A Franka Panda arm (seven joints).
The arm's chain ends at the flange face. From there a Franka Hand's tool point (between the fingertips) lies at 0.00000 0.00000 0.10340 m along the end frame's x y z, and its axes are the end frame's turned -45 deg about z.
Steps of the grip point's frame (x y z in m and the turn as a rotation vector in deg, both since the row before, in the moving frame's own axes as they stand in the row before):
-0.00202, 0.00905, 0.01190, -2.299, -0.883, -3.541
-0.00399, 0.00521, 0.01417, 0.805, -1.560, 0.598
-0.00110, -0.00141, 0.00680, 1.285, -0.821, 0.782
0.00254, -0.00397, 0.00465, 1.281, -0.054, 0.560
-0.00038, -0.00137, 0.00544, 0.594, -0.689, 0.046
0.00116, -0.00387, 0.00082, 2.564, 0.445, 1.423
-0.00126, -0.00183, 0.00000, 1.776, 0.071, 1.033
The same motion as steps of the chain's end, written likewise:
0.00304, 0.00383, 0.01200, -2.250, 1.001, -3.541
0.00389, 0.00556, 0.01422, -0.534, -1.672, 0.598
0.00091, 0.00039, 0.00684, 0.328, -1.489, 0.782
0.00068, -0.00303, 0.00468, 0.868, -0.944, 0.560
0.00040, -0.00082, 0.00545, -0.067, -0.907, 0.046
0.00074, 0.00031, 0.00093, 2.128, -1.498, 1.423
-0.00003, 0.00197, 0.00005, 1.306, -1.206, 1.033

